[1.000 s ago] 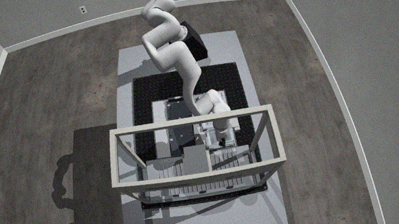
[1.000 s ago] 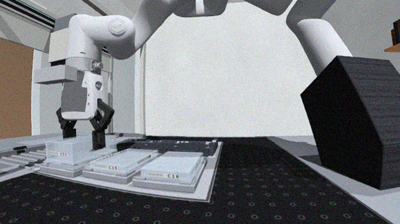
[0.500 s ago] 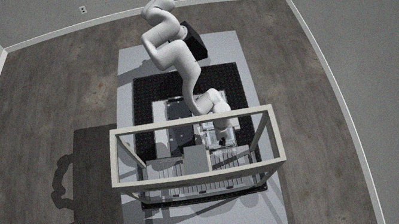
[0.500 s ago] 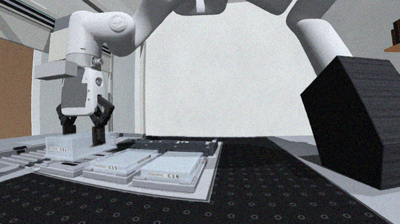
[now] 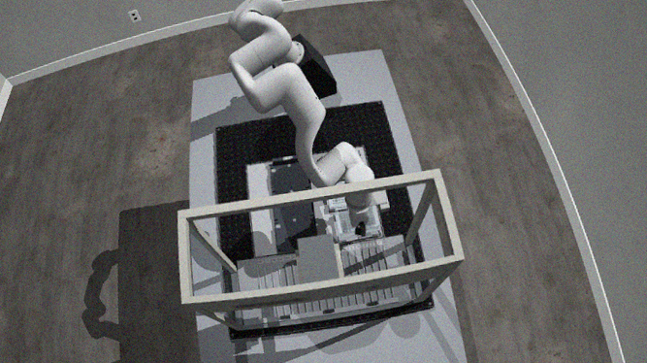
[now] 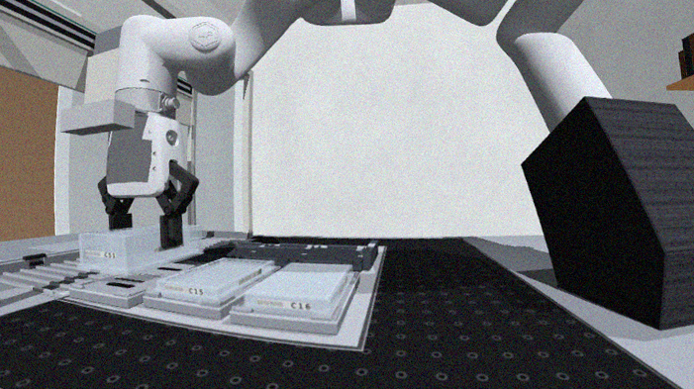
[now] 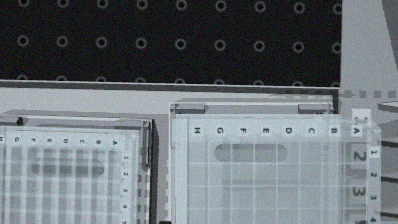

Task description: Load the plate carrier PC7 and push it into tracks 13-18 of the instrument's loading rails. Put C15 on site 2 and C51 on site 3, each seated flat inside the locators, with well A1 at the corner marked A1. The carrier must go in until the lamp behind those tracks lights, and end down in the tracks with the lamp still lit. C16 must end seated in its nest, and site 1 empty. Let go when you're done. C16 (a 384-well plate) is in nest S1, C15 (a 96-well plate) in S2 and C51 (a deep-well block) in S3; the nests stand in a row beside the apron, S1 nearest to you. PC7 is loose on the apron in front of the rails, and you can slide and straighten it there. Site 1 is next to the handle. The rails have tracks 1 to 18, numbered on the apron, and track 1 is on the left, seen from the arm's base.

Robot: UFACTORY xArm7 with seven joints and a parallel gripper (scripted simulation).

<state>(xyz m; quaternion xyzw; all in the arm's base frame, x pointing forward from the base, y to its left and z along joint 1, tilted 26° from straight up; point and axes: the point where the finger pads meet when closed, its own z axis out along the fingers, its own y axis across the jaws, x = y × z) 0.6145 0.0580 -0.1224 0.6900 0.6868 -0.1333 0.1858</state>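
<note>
Now: the nest S3 6 cm below my hand. From my hand the other things lie so: nest S2 (11 cm behind, 6 cm below, 1 cm to the right); then deep-well block C51 (1 cm below); then dark carrier PC7 (19 cm to the right, 12 cm behind, 5 cm below).
</note>
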